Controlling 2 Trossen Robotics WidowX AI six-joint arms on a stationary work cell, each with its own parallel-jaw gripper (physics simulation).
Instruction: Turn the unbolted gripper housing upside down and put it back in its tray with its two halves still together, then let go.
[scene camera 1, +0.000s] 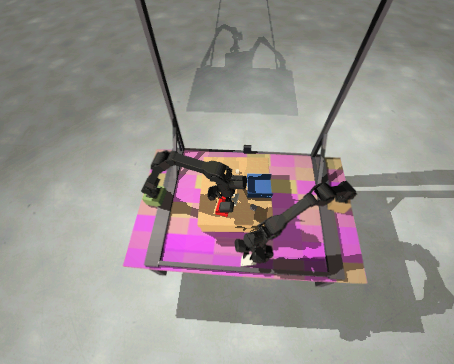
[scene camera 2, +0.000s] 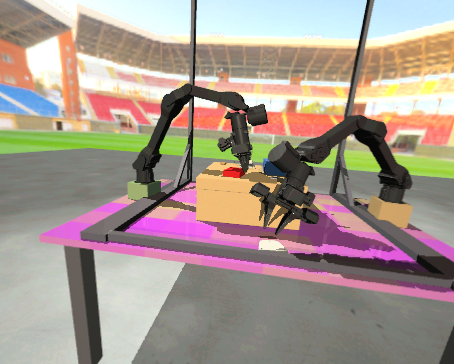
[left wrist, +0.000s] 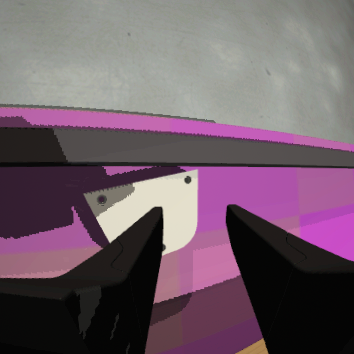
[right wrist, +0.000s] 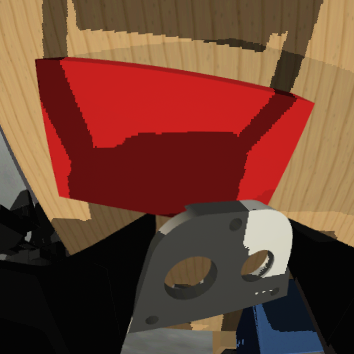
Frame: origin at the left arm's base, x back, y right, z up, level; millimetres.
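Seen in the pictures: left gripper, fingertip midpoint: (scene camera 1: 246, 259) (scene camera 2: 269, 231) (left wrist: 194, 213) (right wrist: 31, 196); right gripper, fingertip midpoint: (scene camera 1: 232, 201) (scene camera 2: 246, 171) (right wrist: 217, 223); left arm's base at its link origin: (scene camera 1: 341, 197) (scene camera 2: 390, 200) (right wrist: 233, 351); right arm's base at its link origin: (scene camera 1: 153, 192) (scene camera 2: 144, 181).
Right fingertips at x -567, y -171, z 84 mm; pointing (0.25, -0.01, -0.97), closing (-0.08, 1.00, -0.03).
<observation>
Offsets run from my right fingertips to a thing's middle. "spot": to the spot under its first point.
A housing half {spot: dx -20, dy -11, dz +27 mm} (right wrist: 200, 235), a flat grey and white plate with two large holes, is between the fingers of my right gripper (scene camera 2: 245, 169) (right wrist: 217, 223). It is over the wooden box, close to a red piece {dx -38, dy -29, dz -3 mm} (scene camera 1: 220, 213) (scene camera 2: 233, 172) (right wrist: 175, 105). A second pale plate {dx +118, dy -227, dz -165 mm} (scene camera 1: 245, 260) (scene camera 2: 271, 245) (left wrist: 155, 192) with small holes lies flat on the table near its front edge, apart from the first. My left gripper (scene camera 2: 271, 230) (left wrist: 194, 213) is part open and empty, above and behind that plate. A blue tray {dx +119, dy +104, dz +14 mm} (scene camera 1: 260, 186) (scene camera 2: 272, 168) (right wrist: 295, 320) stands on the box.
The wooden box {dx +1, dy +85, dz -93 mm} (scene camera 1: 212, 225) (scene camera 2: 225, 205) (right wrist: 330, 150) stands mid-table and bears the red piece and the blue tray. A dark frame bar (scene camera 1: 215, 267) (scene camera 2: 200, 250) (left wrist: 200, 148) runs along the table's front edge, just beyond the pale plate. Frame posts rise at the back corners.
</observation>
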